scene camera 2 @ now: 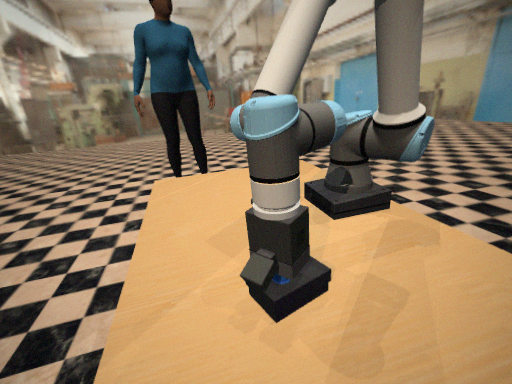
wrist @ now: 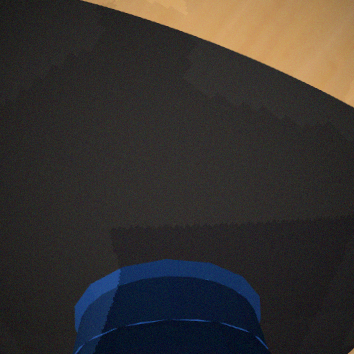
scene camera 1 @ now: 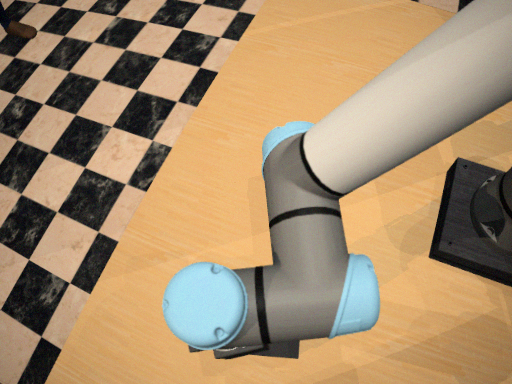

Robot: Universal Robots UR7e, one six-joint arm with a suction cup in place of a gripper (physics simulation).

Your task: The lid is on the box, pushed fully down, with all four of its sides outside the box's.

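Pixels of known places: hand, its tool point: (scene camera 2: 281, 283) (wrist: 166, 278); arm's base, origin of its link: (scene camera 2: 347, 184) (scene camera 1: 508, 215).
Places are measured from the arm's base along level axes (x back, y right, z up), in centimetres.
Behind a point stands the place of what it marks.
The dark, square lid (scene camera 2: 305, 276) {y -30.3, x -38.5, z -1.1 cm} (wrist: 150, 150) lies level under my suction cup (scene camera 2: 281, 279) (wrist: 167, 300). The blue cup is pressed on the lid's top, with suction on. A corner of dark material shows below the arm in scene camera 1. Under the lid's rim in scene camera 2, a dark lower part, seemingly the box (scene camera 2: 300, 305) {y -31.6, x -40.6, z -5.5 cm}, shows slightly inset and in line with it. Lid and box are nearly the same colour, so the seam is hard to see. Whether the lid is fully down, and its far sides, cannot be told.
The wooden table (scene camera 1: 225, 125) {y 11.9, x -57.7, z -6.2 cm} (scene camera 2: 190, 240) {y 2.8, x -53.0, z -6.1 cm} bears the arm's black base plate (scene camera 1: 450, 220) {y -2.8, x -11.1, z -0.8 cm} (scene camera 2: 345, 202) {y -9.1, x -9.4, z -1.2 cm} behind the lid. The wrist camera housing (scene camera 2: 259, 269) {y -32.0, x -48.1, z 5.1 cm} hangs close beside the cup. A person (scene camera 2: 167, 60) stands on the chequered floor beyond the table.
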